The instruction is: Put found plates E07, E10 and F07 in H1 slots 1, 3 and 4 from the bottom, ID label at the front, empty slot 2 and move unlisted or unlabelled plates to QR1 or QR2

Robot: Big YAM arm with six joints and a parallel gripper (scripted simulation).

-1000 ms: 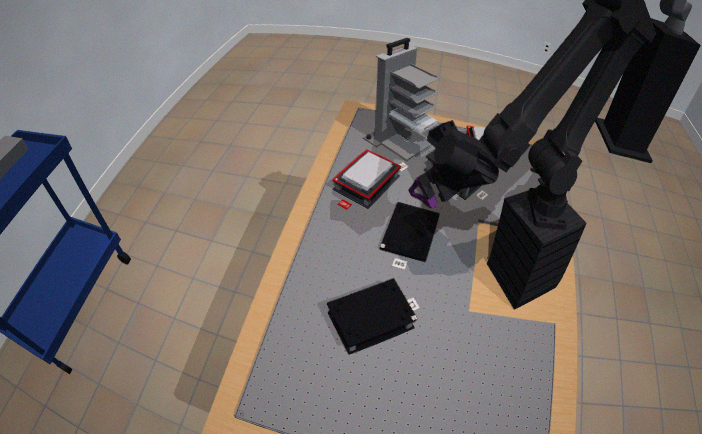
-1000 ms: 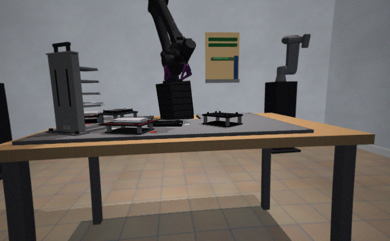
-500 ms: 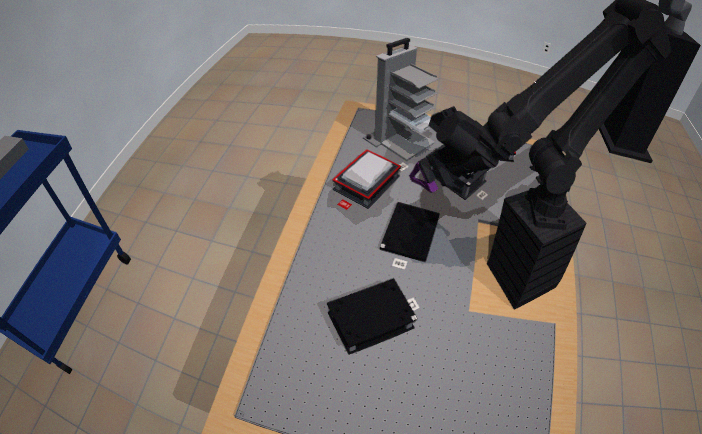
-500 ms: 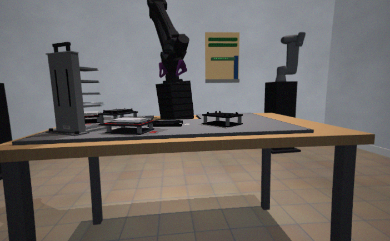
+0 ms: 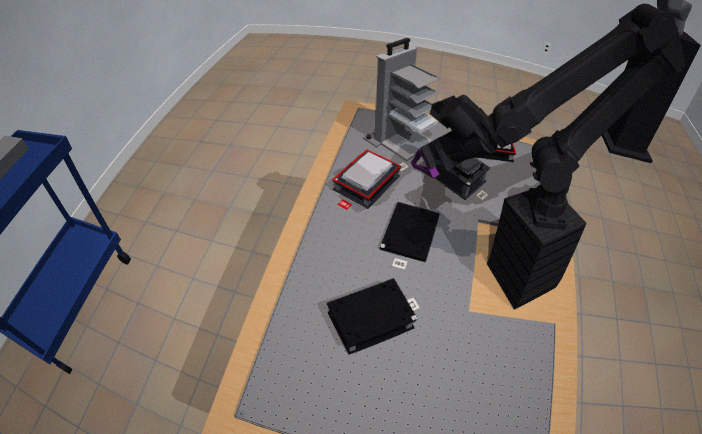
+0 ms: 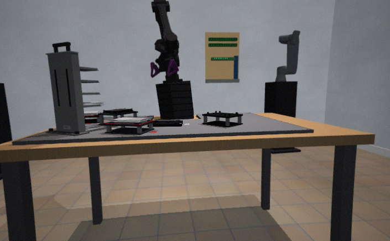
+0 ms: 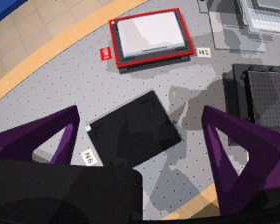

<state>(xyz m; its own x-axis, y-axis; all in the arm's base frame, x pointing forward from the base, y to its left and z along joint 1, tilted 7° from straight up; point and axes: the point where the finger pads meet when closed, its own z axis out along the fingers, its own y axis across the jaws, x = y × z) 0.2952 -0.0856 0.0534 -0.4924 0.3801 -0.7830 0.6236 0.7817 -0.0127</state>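
My gripper is now 11 cm past the dark plate, 22 cm to the left of it and 18 cm above it. From my hand the other things lie so: regrip nest 11 cm behind, 22 cm to the right, 19 cm below; then N6 deck label 3 cm ahead, 12 cm to the left, 25 cm below; then red-rimmed quarantine nest 15 cm ahead, 14 cm to the right, 21 cm below.
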